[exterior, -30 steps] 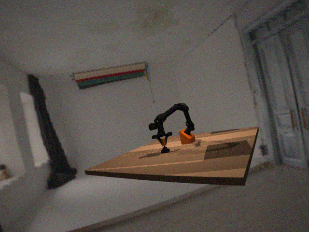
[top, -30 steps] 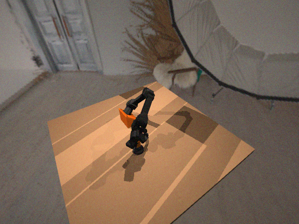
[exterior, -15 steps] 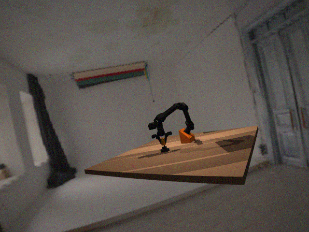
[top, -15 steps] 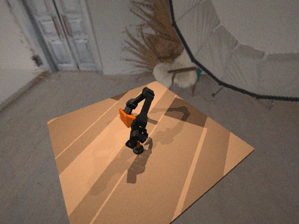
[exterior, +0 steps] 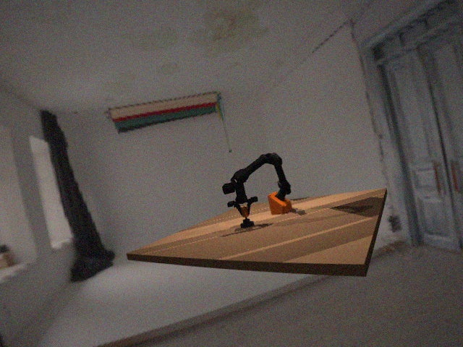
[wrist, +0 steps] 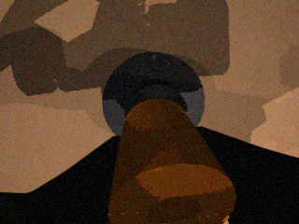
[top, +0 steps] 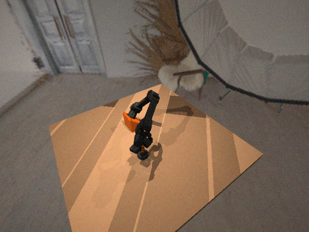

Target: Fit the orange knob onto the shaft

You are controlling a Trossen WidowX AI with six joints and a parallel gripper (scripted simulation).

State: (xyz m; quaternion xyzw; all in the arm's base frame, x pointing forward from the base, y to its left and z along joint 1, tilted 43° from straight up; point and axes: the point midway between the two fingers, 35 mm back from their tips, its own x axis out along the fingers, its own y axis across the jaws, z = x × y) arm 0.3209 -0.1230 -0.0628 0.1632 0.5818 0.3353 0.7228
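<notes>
My gripper tip is now 40 mm above the pedestal. Also, from my gripper tip: orange knob (20 mm above).
</notes>
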